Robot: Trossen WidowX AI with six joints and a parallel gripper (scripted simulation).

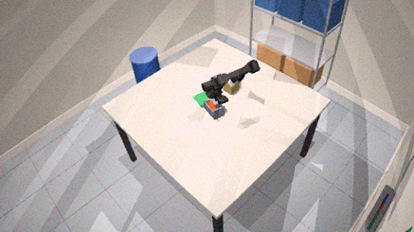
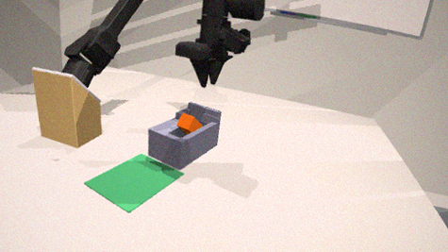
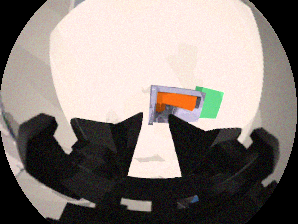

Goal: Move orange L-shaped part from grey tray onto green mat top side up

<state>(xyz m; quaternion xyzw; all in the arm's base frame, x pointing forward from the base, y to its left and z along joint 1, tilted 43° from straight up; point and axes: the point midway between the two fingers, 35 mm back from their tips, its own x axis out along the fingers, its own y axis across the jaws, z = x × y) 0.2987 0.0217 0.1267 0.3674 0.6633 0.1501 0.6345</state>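
Now: gripper tip 100 mm above the orange L-shaped part, 40 mm to the left of it and 20 mm past it. Also, from my gripper tip: green mat: 210 mm to the right, 160 mm below, 70 mm behind.
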